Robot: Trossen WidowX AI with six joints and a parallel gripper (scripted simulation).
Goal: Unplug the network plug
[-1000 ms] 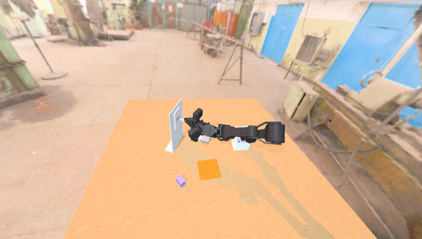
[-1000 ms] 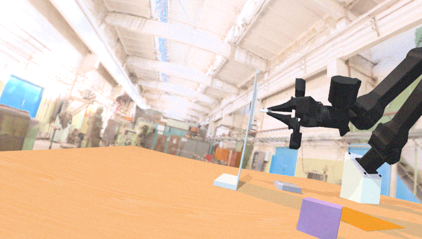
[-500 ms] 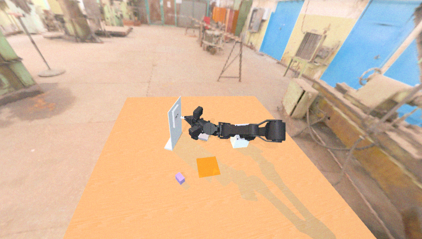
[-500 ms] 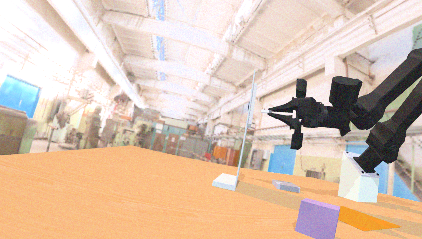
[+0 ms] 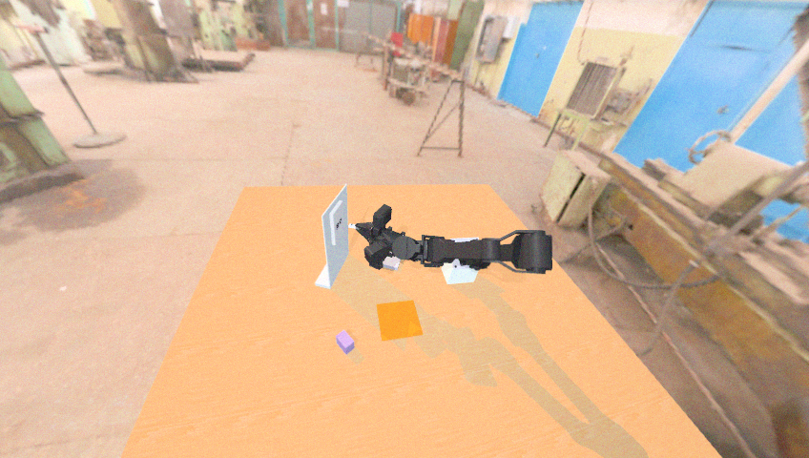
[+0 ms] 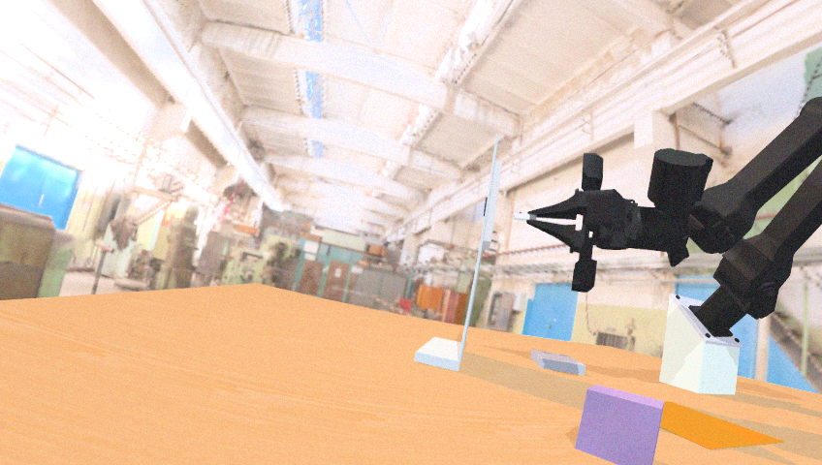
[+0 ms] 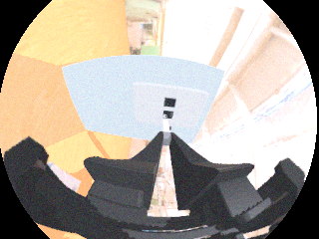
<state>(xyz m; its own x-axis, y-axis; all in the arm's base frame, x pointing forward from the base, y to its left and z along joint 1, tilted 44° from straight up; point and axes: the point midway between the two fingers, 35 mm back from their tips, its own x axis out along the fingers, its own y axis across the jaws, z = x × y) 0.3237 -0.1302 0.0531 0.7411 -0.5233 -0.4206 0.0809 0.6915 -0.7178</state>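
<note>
The marked square lies 210 mm below my gripper tip, 200 mm to the left of it and 100 mm behind it. From my gripper tip the other things lie so: flat grey block (210 mm below, 140 mm behind, 50 mm to the right); then network plug (10 mm ahead); then upright panel (80 mm below, 60 mm ahead, 30 mm to the right).
</note>
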